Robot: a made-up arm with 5 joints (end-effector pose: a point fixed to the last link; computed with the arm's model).
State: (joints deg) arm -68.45 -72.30 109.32 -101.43 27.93
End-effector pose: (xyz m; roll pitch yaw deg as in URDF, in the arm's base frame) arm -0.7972 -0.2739 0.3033 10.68 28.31 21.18
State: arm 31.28 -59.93 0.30 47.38 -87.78
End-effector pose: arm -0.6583 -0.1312 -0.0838 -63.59 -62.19 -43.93
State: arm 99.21 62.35 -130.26 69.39 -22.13
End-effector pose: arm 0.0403 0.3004 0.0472 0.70 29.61 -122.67
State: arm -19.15 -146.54 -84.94 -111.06 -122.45
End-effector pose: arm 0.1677 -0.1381 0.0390 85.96 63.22 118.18
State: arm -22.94 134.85 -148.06 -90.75 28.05
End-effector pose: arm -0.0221 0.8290 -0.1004 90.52 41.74 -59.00
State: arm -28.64 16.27 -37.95 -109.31 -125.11
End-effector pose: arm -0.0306 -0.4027 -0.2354 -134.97 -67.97 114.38
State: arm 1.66 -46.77 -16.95 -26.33 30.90
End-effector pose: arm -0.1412 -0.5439 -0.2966 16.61 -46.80 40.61
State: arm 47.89 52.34 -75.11 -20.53 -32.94
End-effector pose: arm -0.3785 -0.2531 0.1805 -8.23 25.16 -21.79
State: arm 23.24 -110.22 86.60 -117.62 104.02
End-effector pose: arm -0.8781 -0.4848 -0.1717 -10.61 8.02 -0.16
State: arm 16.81 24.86 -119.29 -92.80 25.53
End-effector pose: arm 0.1937 0.3609 -0.3975 141.28 -66.58 -35.93
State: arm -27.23 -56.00 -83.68 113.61 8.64
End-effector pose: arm -0.5632 0.2229 0.1061 139.82 52.58 29.07
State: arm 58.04 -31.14 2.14 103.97 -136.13
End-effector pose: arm -0.1063 0.2552 0.1932 -87.72 -50.63 -110.81
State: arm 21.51 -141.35 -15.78 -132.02 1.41
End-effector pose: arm -0.4430 -0.2564 0.0890 -172.57 52.93 48.86
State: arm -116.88 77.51 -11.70 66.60 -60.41
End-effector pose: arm 0.4230 -0.2078 0.0434 49.98 37.45 96.93
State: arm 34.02 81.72 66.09 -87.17 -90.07
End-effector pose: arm 0.9758 -0.0423 0.0960 29.91 22.08 165.33
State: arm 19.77 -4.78 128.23 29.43 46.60
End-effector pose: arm -0.5507 0.1811 0.5748 -106.96 -19.11 27.81
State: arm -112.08 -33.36 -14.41 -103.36 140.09
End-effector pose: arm -0.0960 0.5254 -0.1817 -41.17 -57.67 -127.58
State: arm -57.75 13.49 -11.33 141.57 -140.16
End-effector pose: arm 0.3944 -0.1531 0.0796 152.85 28.77 -154.36
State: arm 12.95 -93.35 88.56 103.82 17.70
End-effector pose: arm -0.1801 -0.2162 -0.3641 121.29 16.39 -174.62
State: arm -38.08 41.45 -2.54 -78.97 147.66
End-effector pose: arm -0.1637 -0.4236 -0.1304 -163.88 -32.06 78.28
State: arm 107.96 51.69 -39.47 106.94 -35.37
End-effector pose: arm 0.2650 0.2096 -0.0360 11.08 -48.44 172.50
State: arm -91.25 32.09 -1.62 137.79 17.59
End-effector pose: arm 0.0907 0.0531 0.4089 -76.06 42.82 -150.37
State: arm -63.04 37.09 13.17 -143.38 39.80
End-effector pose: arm 0.3963 0.1792 -0.2286 -0.29 -43.47 -174.35
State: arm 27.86 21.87 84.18 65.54 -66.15
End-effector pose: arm -0.1905 0.3186 0.2507 173.71 -40.52 18.33
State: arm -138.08 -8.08 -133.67 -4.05 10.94
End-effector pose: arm -0.3881 -0.2099 0.7443 -77.58 10.05 -5.31
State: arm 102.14 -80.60 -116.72 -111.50 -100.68
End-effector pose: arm 0.2651 -0.2558 0.0657 -97.90 -27.16 -171.41
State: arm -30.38 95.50 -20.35 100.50 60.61
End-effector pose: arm 0.1195 0.2642 0.2231 -44.70 16.35 -109.66
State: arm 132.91 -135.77 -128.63 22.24 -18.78
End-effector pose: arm 0.3529 -0.6461 0.3464 47.05 49.19 134.37
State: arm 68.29 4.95 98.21 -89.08 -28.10
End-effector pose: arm 0.2989 0.7059 0.2123 150.24 13.45 -94.09
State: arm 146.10 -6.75 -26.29 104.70 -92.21
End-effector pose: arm -0.0846 0.1506 -0.1412 73.52 -59.49 113.40
